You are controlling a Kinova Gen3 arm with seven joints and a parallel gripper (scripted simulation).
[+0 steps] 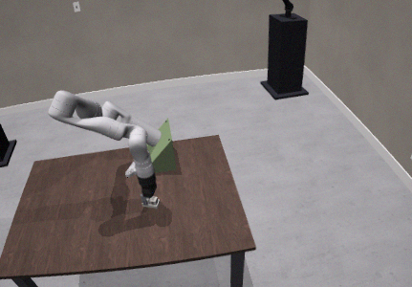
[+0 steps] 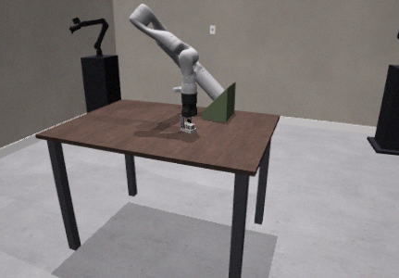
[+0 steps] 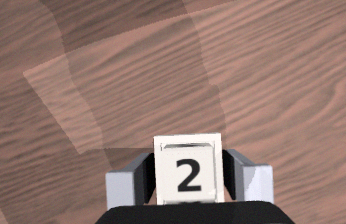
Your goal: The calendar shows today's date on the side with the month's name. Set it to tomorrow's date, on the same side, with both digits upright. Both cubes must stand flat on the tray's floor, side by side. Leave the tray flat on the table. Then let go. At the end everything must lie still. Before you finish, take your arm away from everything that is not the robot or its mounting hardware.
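My gripper is now 10 mm above the digit cube. The rest, counted from my hand: white calendar tray (30 mm below, 20 mm to the left, 10 mm ahead); white cube (30 mm to the left, 10 mm below, 10 mm ahead).
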